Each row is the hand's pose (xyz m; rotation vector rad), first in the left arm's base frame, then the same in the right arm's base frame.
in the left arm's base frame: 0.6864 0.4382 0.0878 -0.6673 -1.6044 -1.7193
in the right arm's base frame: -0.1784 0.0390 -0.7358 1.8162 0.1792 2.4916
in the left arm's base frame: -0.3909 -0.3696 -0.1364 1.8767 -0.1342 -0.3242
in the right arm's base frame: -1.0944 1.0209 -0.4903 1.9150 -1.2673 -1.7446
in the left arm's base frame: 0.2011 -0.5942 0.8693 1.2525 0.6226 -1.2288
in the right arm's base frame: -1.3507 -0.0337 -0.0061 -1.8692 -0.1931 2.2896
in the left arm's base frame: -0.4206 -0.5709 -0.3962 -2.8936 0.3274 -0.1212
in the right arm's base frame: -1.2665 1.1765 -0.7249 -1.6227 1.9735 0.1863
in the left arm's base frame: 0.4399 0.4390 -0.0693 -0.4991 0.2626 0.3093
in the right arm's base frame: -0.1931 0.3310 -0.7358 0.3609 0.7439 -0.9211
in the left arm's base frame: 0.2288 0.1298 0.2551 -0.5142 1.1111 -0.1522
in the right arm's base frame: -0.5636 0.3151 -0.4074 0.8570 1.5865 -0.9769
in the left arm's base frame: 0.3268 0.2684 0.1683 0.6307 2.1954 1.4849
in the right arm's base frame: -0.4038 0.2875 -0.5077 2.0944 0.8189 1.0833
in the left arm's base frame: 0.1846 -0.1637 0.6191 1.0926 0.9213 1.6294
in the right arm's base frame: -0.9005 0.1387 -0.1317 1.7951 -0.2733 0.4696
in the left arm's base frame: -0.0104 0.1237 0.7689 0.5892 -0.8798 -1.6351
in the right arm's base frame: -0.6616 0.2356 0.1452 0.0645 0.5145 2.9888
